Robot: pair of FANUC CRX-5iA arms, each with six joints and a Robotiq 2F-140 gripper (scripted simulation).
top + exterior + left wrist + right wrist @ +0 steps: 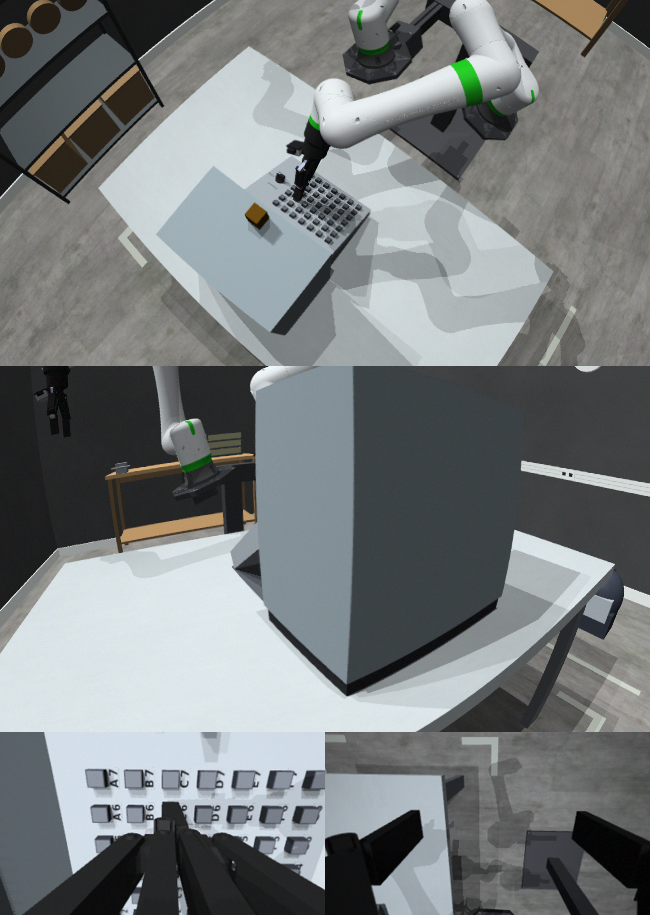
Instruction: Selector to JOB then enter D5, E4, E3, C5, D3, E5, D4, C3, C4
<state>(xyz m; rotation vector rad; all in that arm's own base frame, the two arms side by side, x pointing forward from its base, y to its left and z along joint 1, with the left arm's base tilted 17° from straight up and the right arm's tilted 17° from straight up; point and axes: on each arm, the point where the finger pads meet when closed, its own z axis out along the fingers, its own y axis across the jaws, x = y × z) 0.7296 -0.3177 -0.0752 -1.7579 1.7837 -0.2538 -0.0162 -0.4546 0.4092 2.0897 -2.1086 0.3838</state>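
Note:
The key D5 lies 10 mm behind my left hand, 40 mm to the left of it and 50 mm below it. Also, from my left hand: key C5: 20 mm ahead, 30 mm to the left, 30 mm below; then key E5: 30 mm behind, 40 mm to the left, 60 mm below; then key C4: 30 mm ahead, 60 mm to the left, 30 mm below.

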